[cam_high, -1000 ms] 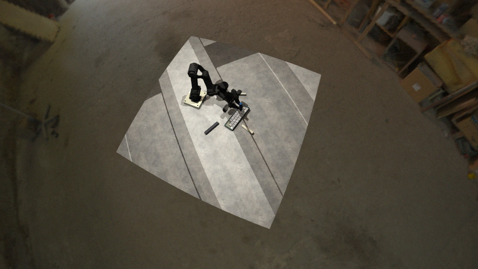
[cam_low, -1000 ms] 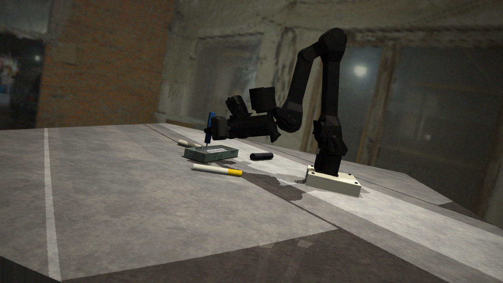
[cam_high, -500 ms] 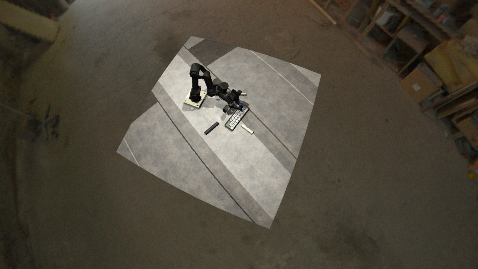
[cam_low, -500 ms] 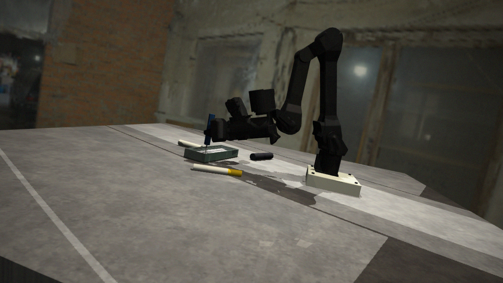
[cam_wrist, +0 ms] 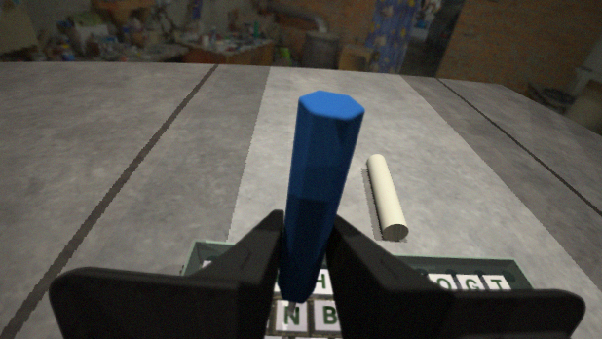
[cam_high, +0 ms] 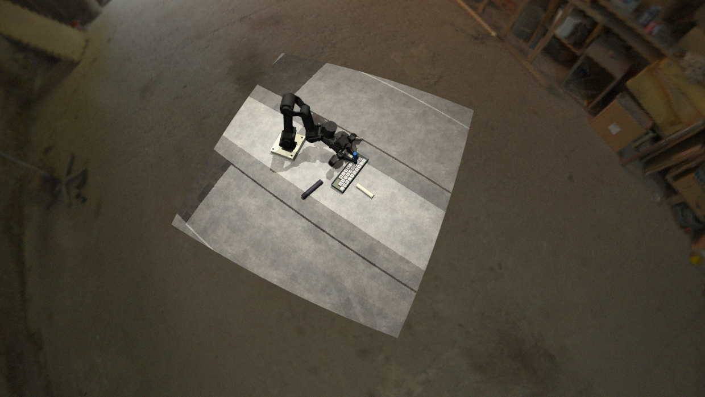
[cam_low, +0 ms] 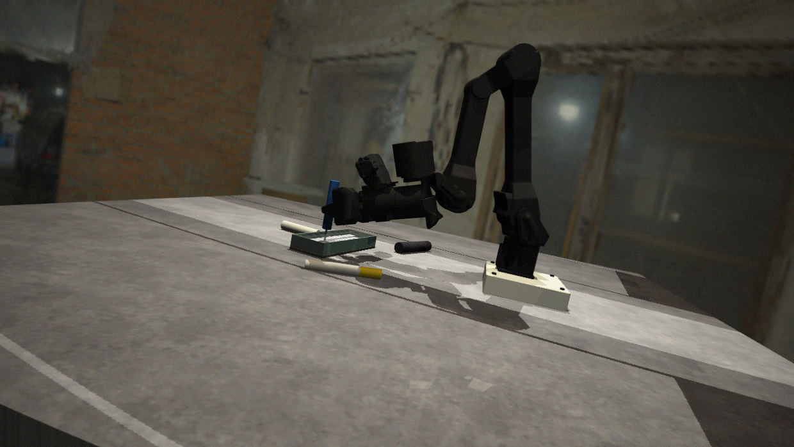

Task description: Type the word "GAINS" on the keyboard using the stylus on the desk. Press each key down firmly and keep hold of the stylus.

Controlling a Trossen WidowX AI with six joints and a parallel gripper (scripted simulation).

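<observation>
My gripper tip is now 1 cm past the stylus tip and 5 cm above it. Round my gripper tip: black cylinder: 15 cm behind, 19 cm to the right, 6 cm below; cream cylinder: 8 cm ahead, 10 cm to the right, 7 cm below; blue stylus: 1 cm behind, 2 cm below.
</observation>
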